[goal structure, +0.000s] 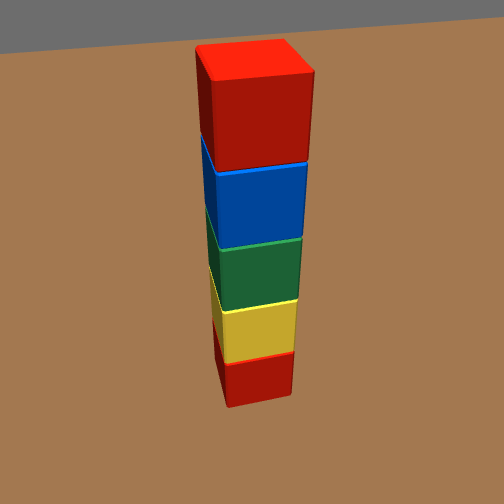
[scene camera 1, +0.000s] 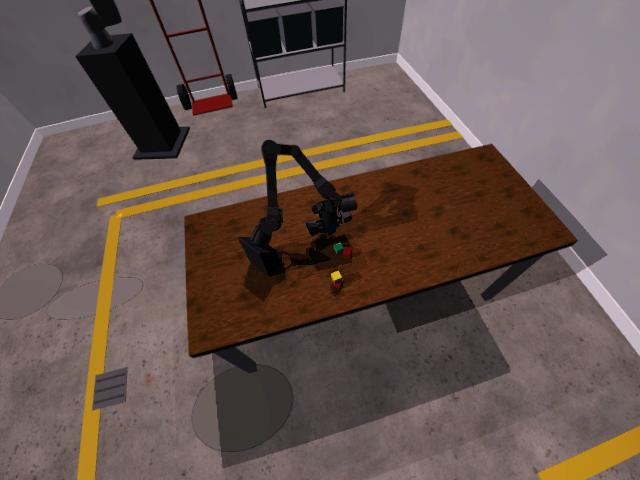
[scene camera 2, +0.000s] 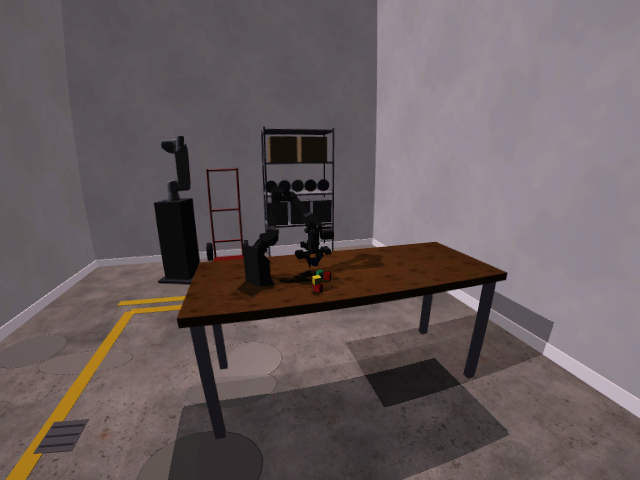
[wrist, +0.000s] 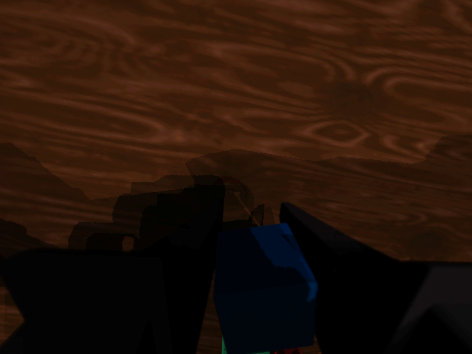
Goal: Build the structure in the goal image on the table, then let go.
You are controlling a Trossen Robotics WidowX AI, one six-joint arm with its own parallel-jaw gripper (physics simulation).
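Frame: origin at the arm's base, x back, y right, z up, level; metres.
Seen in the pictures: gripper, fingertip midpoint: [scene camera 1: 328, 230] [scene camera 2: 312, 266] [wrist: 251, 208]; arm's base at its link origin: [scene camera 1: 257, 243] [scene camera 2: 256, 252].
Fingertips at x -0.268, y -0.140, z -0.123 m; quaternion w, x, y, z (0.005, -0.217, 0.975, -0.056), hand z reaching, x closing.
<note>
Pixels of each thing's top centre, then the offset from my fingertips to it. Level surfaces: height alone.
- blue cube at its top centre: [wrist: 269, 326] [scene camera 1: 330, 226] [scene camera 2: 314, 258] dx -0.009, dy +0.016, dz +0.053 m
- green cube at its top centre: [wrist: 247, 347] [scene camera 1: 338, 246] [scene camera 2: 320, 271] dx -0.043, dy +0.086, dz +0.008 m
- yellow cube at its top centre: [scene camera 1: 336, 275] [scene camera 2: 316, 276] dx -0.031, dy +0.235, dz +0.041 m
- second red cube at its top centre: [scene camera 1: 338, 280] [scene camera 2: 318, 284] dx -0.037, dy +0.242, dz +0.008 m
- wooden table at its surface level: dz -0.025 m
My gripper [scene camera 1: 330, 225] [scene camera 2: 313, 259] [wrist: 251, 208] is shut on a blue cube [scene camera 1: 331, 229] [scene camera 2: 313, 262] [wrist: 265, 285] and holds it above the table, above and behind the green cube. The green cube [scene camera 1: 338, 248] [scene camera 2: 320, 272] [wrist: 224, 346] and a red cube [scene camera 1: 347, 252] [scene camera 2: 327, 275] [wrist: 288, 351] sit side by side on the table; whether they touch is too small to tell. Nearer the front edge, a yellow cube [scene camera 1: 336, 276] [scene camera 2: 316, 280] rests on top of a second red cube [scene camera 1: 337, 285] [scene camera 2: 318, 288].
The arm's base [scene camera 1: 262, 256] [scene camera 2: 256, 265] stands on the wooden table [scene camera 1: 465, 206] [scene camera 2: 413, 268], left of the cubes. A storage rack [scene camera 1: 344, 51] [scene camera 2: 333, 180], a red hand truck [scene camera 1: 212, 104] [scene camera 2: 224, 209] and a black pedestal [scene camera 1: 129, 95] [scene camera 2: 177, 240] stand behind the table.
</note>
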